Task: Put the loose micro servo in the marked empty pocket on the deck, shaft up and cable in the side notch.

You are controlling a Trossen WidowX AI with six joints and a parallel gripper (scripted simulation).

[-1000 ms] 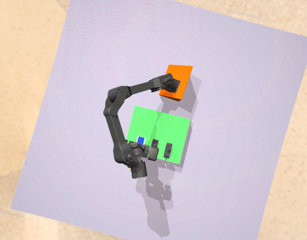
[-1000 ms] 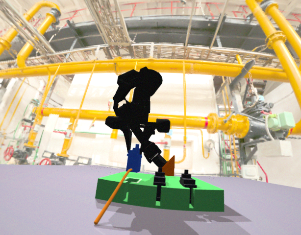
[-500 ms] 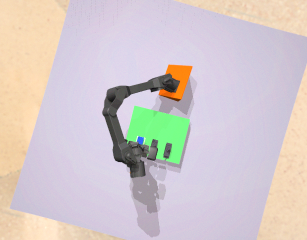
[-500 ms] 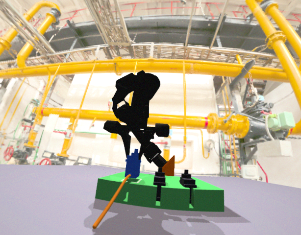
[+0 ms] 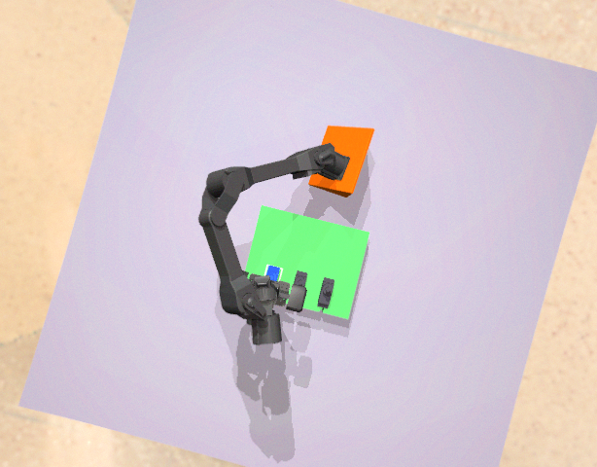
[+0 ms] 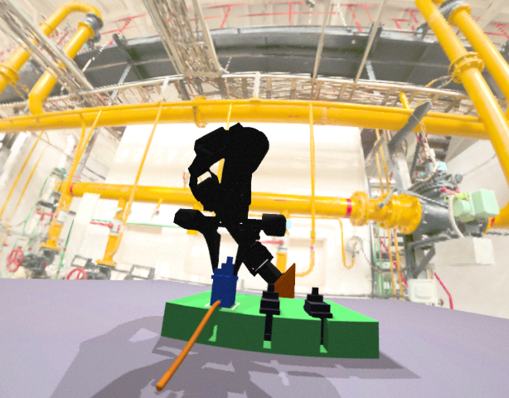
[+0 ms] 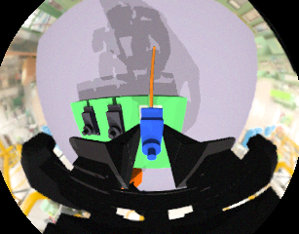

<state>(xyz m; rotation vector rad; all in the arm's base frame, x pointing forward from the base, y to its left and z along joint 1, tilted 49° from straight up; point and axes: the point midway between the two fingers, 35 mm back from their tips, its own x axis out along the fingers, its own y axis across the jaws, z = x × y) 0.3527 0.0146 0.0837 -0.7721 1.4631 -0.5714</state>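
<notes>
Now: the green deck 130 mm behind my gripper tip, 70 mm below it and 60 mm to the left of it.
</notes>
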